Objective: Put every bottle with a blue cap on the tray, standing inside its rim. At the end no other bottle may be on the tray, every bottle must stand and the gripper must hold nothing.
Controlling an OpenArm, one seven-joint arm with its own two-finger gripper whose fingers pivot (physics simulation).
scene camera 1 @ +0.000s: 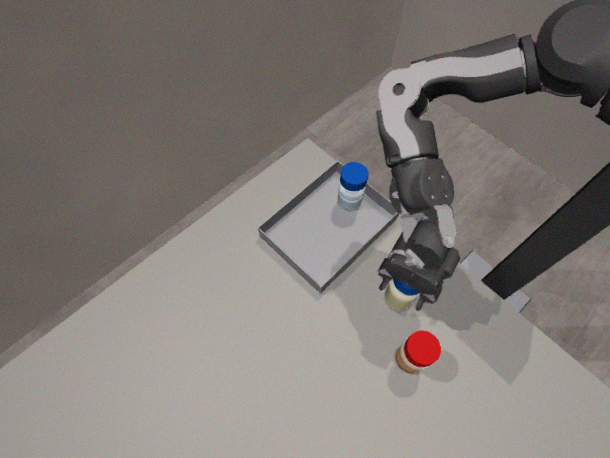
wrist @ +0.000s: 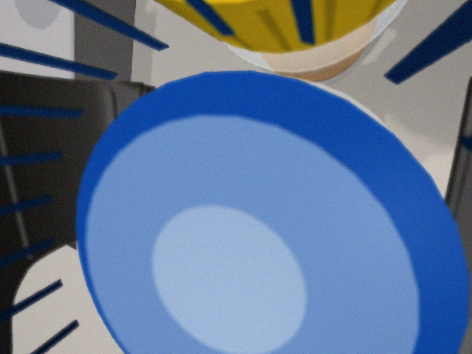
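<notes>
My gripper [scene camera 1: 402,296] is shut on a blue-capped bottle [scene camera 1: 398,301] [wrist: 250,200] with pale yellow contents. The bottle looks upright; whether its base touches the table is not clear. The grey tray [scene camera 1: 300,230] [wrist: 105,52] lies up and left of the gripper in the scene view. Another blue-capped bottle [scene camera 1: 353,187], with clear or pale contents, stands inside the tray's rim, near its top corner. A red-capped bottle [scene camera 1: 420,350] stands on the table just below the gripper in the scene view, outside the tray.
In the wrist view, a bottle with orange contents [wrist: 320,62] shows close behind the held cap; its cap looks yellow there. The table's edge [scene camera 1: 560,356] runs along the right, beside a dark post [scene camera 1: 555,240]. The arm comes in from the upper right.
</notes>
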